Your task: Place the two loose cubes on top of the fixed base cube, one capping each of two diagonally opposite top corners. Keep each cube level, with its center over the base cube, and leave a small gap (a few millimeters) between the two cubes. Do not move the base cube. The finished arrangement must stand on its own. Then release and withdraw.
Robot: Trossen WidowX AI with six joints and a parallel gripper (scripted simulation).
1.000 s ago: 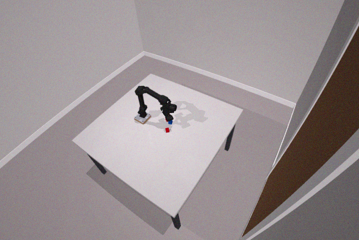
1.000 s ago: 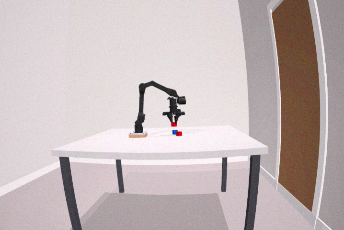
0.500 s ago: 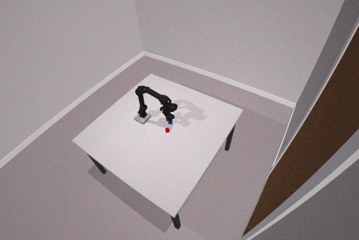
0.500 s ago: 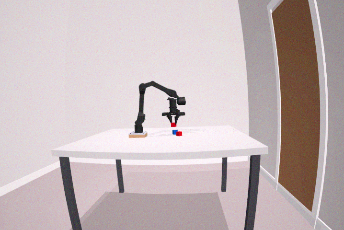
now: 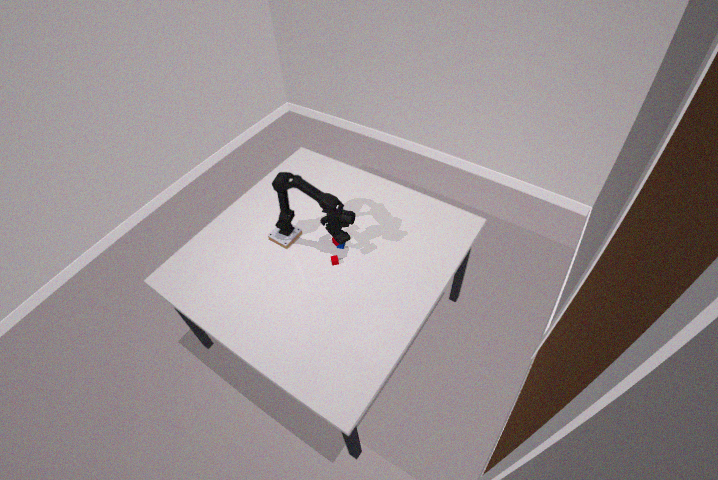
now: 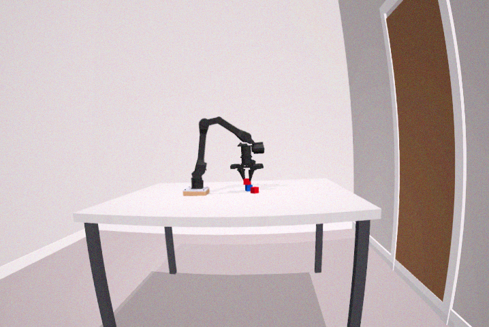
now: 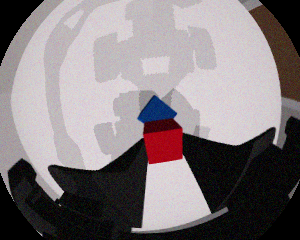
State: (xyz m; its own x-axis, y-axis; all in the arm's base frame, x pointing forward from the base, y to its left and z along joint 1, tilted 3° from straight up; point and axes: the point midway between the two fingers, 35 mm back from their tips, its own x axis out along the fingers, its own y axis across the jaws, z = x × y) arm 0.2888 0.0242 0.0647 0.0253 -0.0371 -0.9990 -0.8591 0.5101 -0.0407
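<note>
Right now the blue cube is 1 cm ahead of my gripper tip, 2 cm to the left of it and 4 cm below it.
</note>
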